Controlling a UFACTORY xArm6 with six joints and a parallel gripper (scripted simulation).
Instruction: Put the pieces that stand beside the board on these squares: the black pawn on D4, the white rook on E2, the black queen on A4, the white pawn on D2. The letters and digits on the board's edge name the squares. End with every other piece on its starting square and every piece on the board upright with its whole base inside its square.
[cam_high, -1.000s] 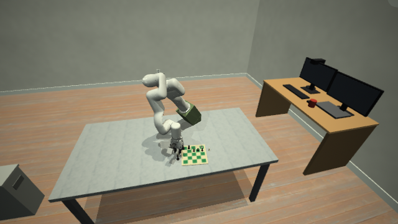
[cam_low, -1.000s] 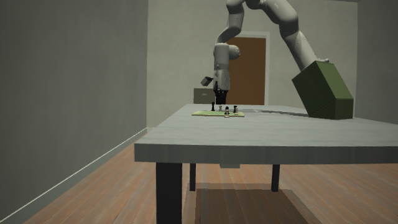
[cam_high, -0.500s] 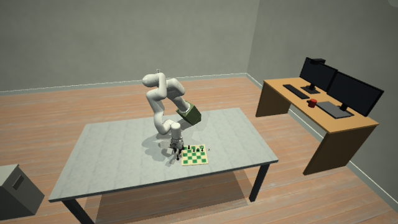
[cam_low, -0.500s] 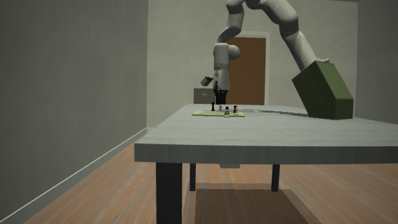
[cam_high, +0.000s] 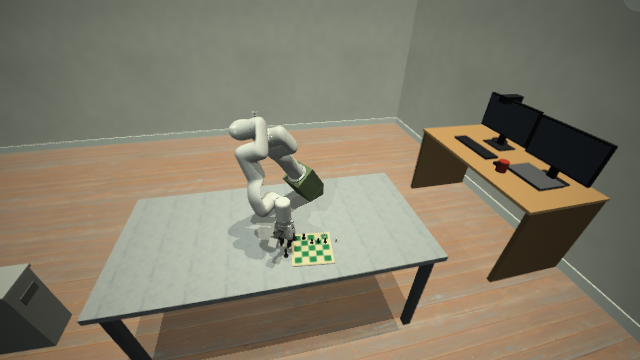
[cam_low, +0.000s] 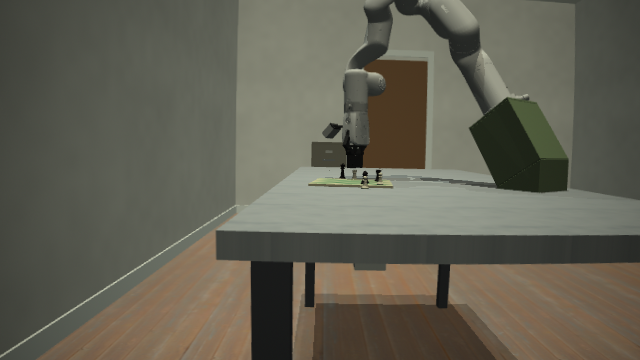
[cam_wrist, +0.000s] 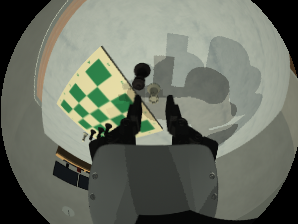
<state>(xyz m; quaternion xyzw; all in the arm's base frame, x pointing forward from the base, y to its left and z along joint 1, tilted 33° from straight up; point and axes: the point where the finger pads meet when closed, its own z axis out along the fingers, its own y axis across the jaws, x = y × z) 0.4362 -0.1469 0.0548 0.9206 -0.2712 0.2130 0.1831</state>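
The white rook lies 40 mm below my hand. The rest, counted from my hand: chessboard: 140 mm to the left, 60 mm below, 20 mm ahead; then black queen: 40 mm ahead, 30 mm below, 10 mm to the right.
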